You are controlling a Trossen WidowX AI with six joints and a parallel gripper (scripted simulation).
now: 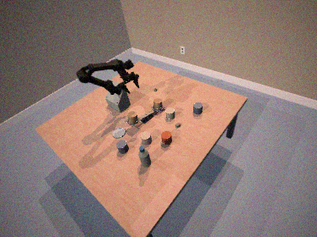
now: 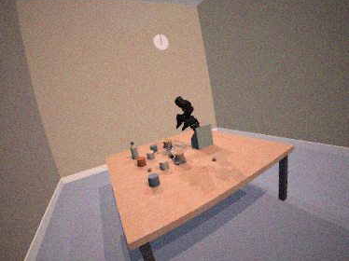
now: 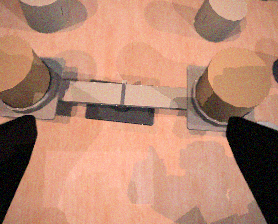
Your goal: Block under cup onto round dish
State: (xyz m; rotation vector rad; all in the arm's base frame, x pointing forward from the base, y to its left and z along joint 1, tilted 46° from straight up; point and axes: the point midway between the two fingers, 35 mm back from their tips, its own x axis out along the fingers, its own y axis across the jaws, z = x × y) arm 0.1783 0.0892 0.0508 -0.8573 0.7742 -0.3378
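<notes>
Right now the tan cup is 100 mm ahead of my gripper tip, 140 mm to the left of it and 170 mm below it. Round my gripper tip: round grey dish: 20 mm ahead, 260 mm to the right, 230 mm below; balance: 90 mm ahead, 10 mm to the right, 210 mm below; orange cylinder: 350 mm ahead, 90 mm to the right, 200 mm below.
</notes>
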